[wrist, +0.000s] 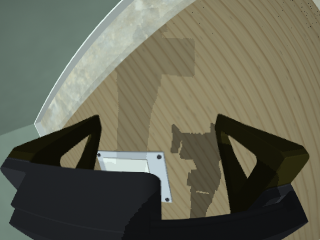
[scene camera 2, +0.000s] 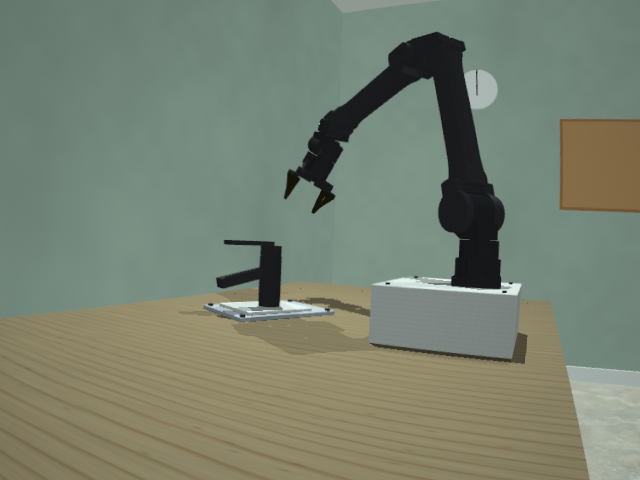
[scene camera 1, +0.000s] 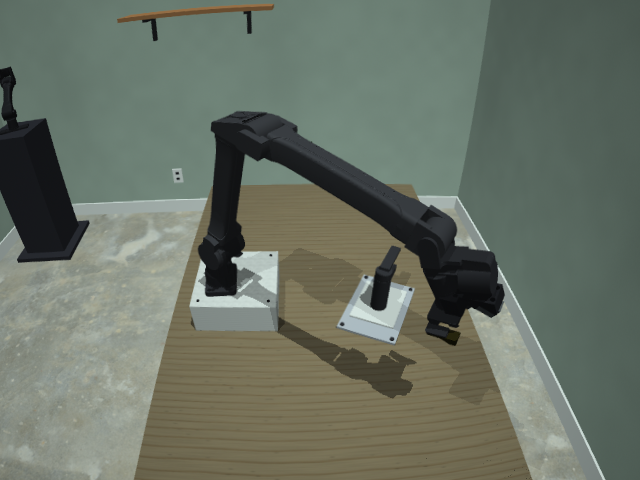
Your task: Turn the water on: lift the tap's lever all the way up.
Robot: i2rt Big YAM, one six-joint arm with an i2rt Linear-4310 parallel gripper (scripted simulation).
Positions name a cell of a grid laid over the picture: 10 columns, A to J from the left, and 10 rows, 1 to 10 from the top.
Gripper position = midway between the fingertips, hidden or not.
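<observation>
My own gripper (scene camera 1: H7) is there to see, and the wrist view has that same gripper as well (wrist: E6). I can also see my gripper (scene camera 2: E5) together with a black tap (scene camera 2: E6).
</observation>
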